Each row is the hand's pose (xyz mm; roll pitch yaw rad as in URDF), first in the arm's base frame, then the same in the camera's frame.
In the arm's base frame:
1: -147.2 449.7 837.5 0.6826 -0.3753 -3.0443
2: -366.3 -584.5 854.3 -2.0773 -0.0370 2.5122
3: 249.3 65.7 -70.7 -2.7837 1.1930 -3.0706
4: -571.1 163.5 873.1 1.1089 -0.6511 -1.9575
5: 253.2 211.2 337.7 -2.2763 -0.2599 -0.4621
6: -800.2 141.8 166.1 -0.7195 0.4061 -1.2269
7: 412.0 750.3 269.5 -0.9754 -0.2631 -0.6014
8: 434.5 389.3 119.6 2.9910 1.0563 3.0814
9: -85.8 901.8 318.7 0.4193 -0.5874 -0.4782
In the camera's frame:
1: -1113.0 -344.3 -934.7 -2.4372 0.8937 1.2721
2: -73.9 -401.5 -1120.9 1.4424 0.4040 2.0705
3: -657.3 -346.2 25.4 0.3921 -0.6747 1.2566
4: -768.9 -64.4 -1191.8 -2.7043 0.8029 -0.2853
5: -866.7 -507.2 -318.4 0.5827 -0.1766 -1.3356
6: -592.2 456.8 -691.7 1.8524 -0.4579 -0.3146
7: -1406.2 -487.7 -147.8 1.8277 -0.1324 -1.2070
8: -1034.5 -519.4 -28.8 -0.0439 -0.5425 1.3371
9: -1477.0 -50.9 -426.0 -3.0102 0.1420 -1.4133

